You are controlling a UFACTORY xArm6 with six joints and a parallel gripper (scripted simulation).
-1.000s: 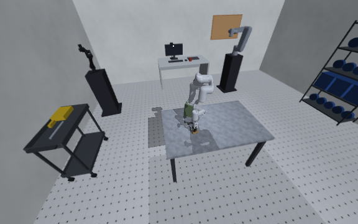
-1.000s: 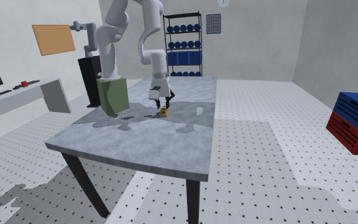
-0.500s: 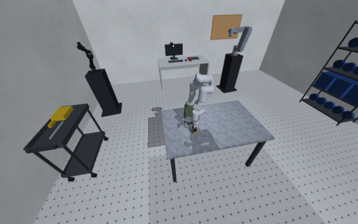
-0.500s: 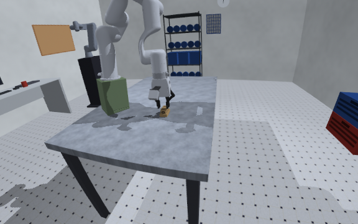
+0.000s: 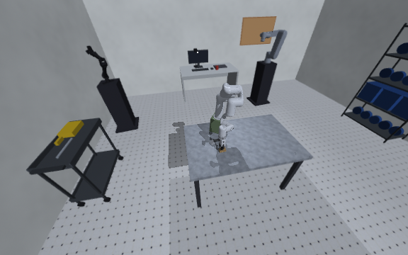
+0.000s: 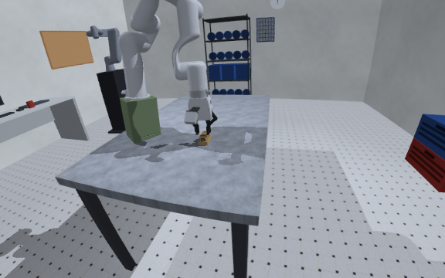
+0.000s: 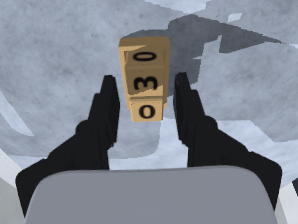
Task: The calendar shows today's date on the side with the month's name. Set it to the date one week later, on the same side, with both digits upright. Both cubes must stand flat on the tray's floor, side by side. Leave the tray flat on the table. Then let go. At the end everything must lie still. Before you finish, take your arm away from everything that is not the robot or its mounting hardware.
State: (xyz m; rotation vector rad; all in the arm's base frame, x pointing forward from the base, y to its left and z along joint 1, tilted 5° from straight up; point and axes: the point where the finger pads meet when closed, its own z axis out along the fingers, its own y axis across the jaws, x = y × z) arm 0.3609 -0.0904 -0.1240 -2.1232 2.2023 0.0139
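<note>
Right now the tray is 2 cm to the left of my hand and 6 cm below it.
</note>
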